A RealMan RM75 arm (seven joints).
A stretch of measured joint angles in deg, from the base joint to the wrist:
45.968 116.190 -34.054 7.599 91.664 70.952 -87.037
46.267 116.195 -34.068 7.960 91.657 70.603 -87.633
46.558 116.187 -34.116 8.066 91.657 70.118 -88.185
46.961 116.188 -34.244 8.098 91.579 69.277 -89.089
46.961 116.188 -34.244 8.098 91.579 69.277 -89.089
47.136 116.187 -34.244 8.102 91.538 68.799 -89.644
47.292 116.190 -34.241 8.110 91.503 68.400 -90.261
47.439 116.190 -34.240 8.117 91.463 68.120 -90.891
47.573 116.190 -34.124 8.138 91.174 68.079 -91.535
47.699 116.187 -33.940 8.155 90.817 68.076 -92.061
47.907 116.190 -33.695 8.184 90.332 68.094 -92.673
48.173 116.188 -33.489 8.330 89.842 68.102 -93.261
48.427 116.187 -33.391 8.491 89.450 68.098 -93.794
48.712 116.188 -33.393 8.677 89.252 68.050 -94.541
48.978 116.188 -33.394 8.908 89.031 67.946 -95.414
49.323 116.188 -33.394 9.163 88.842 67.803 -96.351
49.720 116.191 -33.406 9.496 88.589 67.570 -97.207
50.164 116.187 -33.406 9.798 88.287 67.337 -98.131
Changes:
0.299 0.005 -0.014 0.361 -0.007 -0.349 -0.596
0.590 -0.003 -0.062 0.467 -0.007 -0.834 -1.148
0.993 -0.002 -0.190 0.499 -0.085 -1.675 -2.052
0.993 -0.002 -0.190 0.499 -0.085 -1.675 -2.052
1.168 -0.003 -0.190 0.503 -0.126 -2.153 -2.607
1.324 0.000 -0.187 0.511 -0.161 -2.552 -3.224
1.471 0.000 -0.186 0.518 -0.201 -2.832 -3.854
1.605 0.000 -0.070 0.539 -0.490 -2.873 -4.498
1.731 -0.003 0.114 0.556 -0.847 -2.876 -5.024
1.939 0.000 0.359 0.585 -1.332 -2.858 -5.636
2.205 -0.002 0.565 0.731 -1.822 -2.850 -6.224
2.459 -0.003 0.663 0.892 -2.214 -2.854 -6.757
2.744 -0.002 0.661 1.078 -2.412 -2.902 -7.504
3.010 -0.002 0.660 1.309 -2.633 -3.006 -8.377
3.355 -0.002 0.660 1.564 -2.822 -3.149 -9.314
3.752 0.001 0.648 1.897 -3.075 -3.382 -10.170
4.196 -0.003 0.648 2.199 -3.377 -3.615 -11.094

